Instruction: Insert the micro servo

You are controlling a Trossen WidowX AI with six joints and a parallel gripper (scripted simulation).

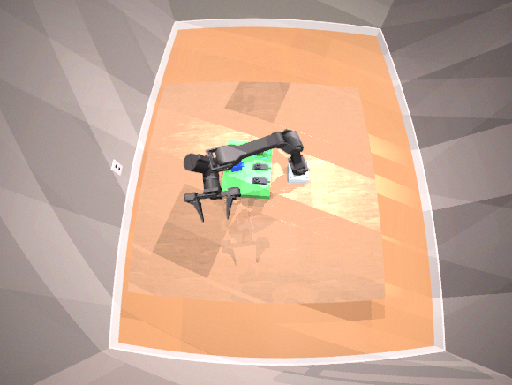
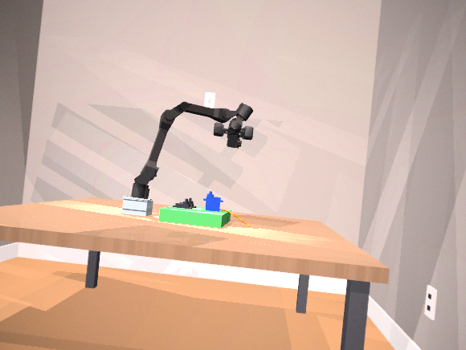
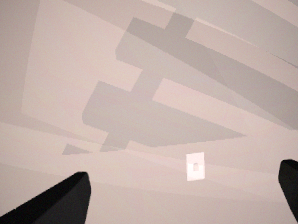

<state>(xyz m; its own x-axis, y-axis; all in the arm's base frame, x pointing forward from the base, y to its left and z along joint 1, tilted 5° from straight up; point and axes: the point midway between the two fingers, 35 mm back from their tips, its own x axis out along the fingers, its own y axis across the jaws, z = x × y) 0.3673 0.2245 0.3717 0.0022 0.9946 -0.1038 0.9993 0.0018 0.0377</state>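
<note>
Right now the green deck is 38 cm below my gripper tip, 35 cm to the right of it and 9 cm behind it.
</note>
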